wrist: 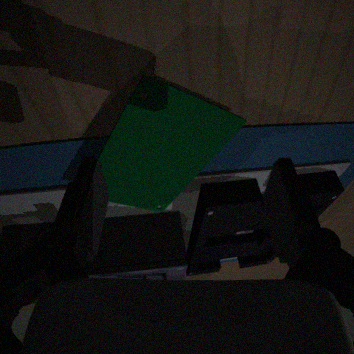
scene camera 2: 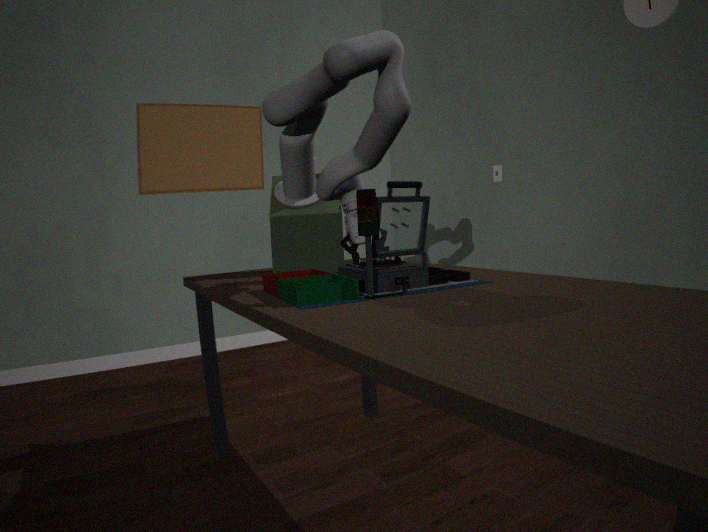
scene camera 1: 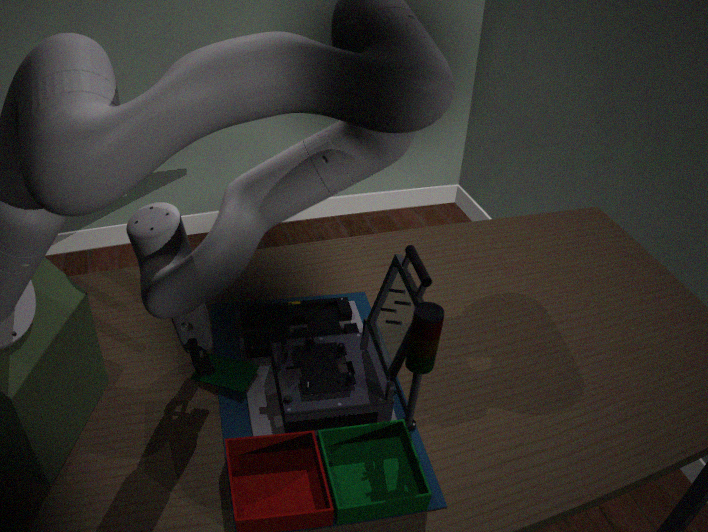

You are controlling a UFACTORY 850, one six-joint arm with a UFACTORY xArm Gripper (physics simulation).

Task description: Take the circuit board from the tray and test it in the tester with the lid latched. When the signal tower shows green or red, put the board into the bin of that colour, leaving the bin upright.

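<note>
The green circuit board (scene camera 1: 231, 374) (wrist: 170, 145) lies beside the tester, partly over the blue mat's edge; whether it is flat or tilted is hard to tell. My gripper (scene camera 1: 199, 360) (scene camera 2: 350, 249) (wrist: 186, 176) is open and empty above the board's end, its fingers wide apart in the wrist view. The grey tester (scene camera 1: 337, 407) (scene camera 2: 412, 275) has its lid (scene camera 1: 370, 301) (scene camera 2: 426, 225) raised. The black tray (scene camera 1: 251, 326) is behind the tester. The signal tower (scene camera 1: 426, 337) (scene camera 2: 366, 211) looks dark. The red bin (scene camera 1: 280, 517) and green bin (scene camera 1: 380, 510) (scene camera 2: 317, 293) stand upright.
The blue mat (scene camera 1: 233, 420) (scene camera 2: 483, 281) (wrist: 300, 142) lies under the tester and bins. The raised lid and the tower's pole (scene camera 1: 413, 397) stand tall on the tester's far side from my gripper. A green pedestal (scene camera 1: 62, 366) (scene camera 2: 303, 240) carries the arm's base.
</note>
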